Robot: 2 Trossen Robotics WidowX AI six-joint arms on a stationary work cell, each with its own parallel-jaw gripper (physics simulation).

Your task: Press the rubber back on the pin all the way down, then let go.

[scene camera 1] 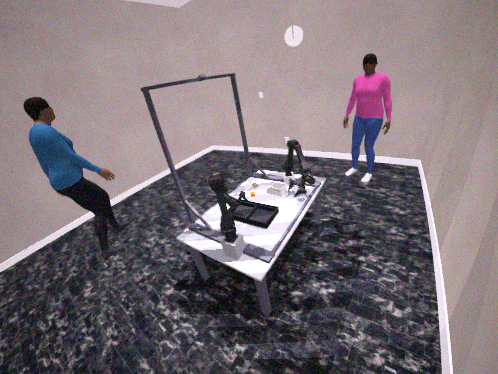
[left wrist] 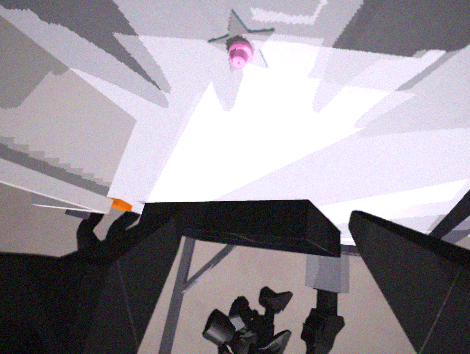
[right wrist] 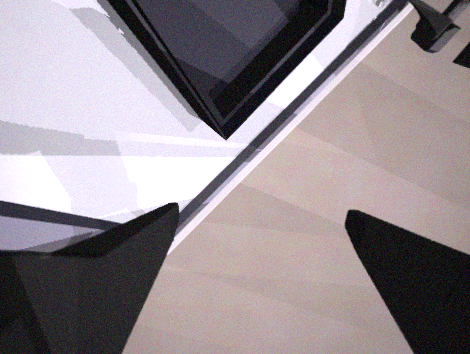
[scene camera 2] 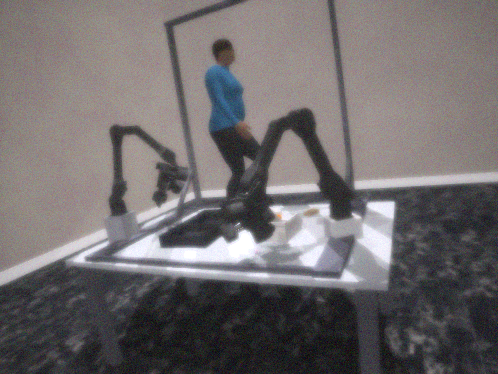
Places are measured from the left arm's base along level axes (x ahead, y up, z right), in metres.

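Pixels of known places: left gripper, fingertip midpoint: (scene camera 1: 290, 194) (left wrist: 266, 216) (scene camera 2: 241, 234); right gripper, fingertip midpoint: (scene camera 1: 248, 209) (left wrist: 290, 310) (right wrist: 261, 213) (scene camera 2: 161, 201); left arm's base at its link origin: (scene camera 1: 288, 174) (scene camera 2: 341, 216); right arm's base at its link origin: (scene camera 1: 231, 238) (scene camera 2: 119, 214).
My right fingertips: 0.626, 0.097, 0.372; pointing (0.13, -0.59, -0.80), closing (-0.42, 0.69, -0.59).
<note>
For each thing: its top centre in the pictures, then the offset to it from my right fingertips, as dx, dy, dz. "pt": a spot on its surface instead.
- black divided tray at its top centre: (left wrist: 232, 240) (scene camera 2: 204, 220) (scene camera 1: 250, 209) -0.160, -0.118, +0.001
- pale box at a spot on its surface: (scene camera 2: 286, 230) pt -0.443, -0.126, -0.311
- orange block at its top centre: (scene camera 2: 273, 216) (scene camera 1: 252, 193) -0.464, -0.154, -0.009
- yellowish piece at its top centre: (scene camera 2: 311, 210) (scene camera 1: 254, 184) -0.632, -0.152, -0.033
The pink rubber back (left wrist: 240, 54) stands on the middle of the grey, teal-edged star pin (left wrist: 235, 31) at the upper middle of the left wrist view. It looks like a round knob with a narrower top; any gap under it cannot be seen. My left gripper (scene camera 1: 300, 190) (scene camera 2: 246, 232) (left wrist: 266, 216) is open, with its fingers wide apart and nothing between them. It is above the table, apart from the pin and the rubber back. My right gripper (scene camera 1: 242, 195) (right wrist: 261, 213) is open and empty, raised near the far edge of the table in scene camera 2.
A black divided tray (scene camera 1: 273, 217) (scene camera 2: 185, 244) (right wrist: 226, 131) lies on the table between the arms. A pale box (scene camera 1: 276, 188) (scene camera 2: 286, 230) stands near the left arm. An orange block (scene camera 1: 252, 194) (scene camera 2: 278, 215) (left wrist: 121, 204) and a yellowish piece (scene camera 1: 255, 185) (scene camera 2: 311, 212) lie behind it.
</note>
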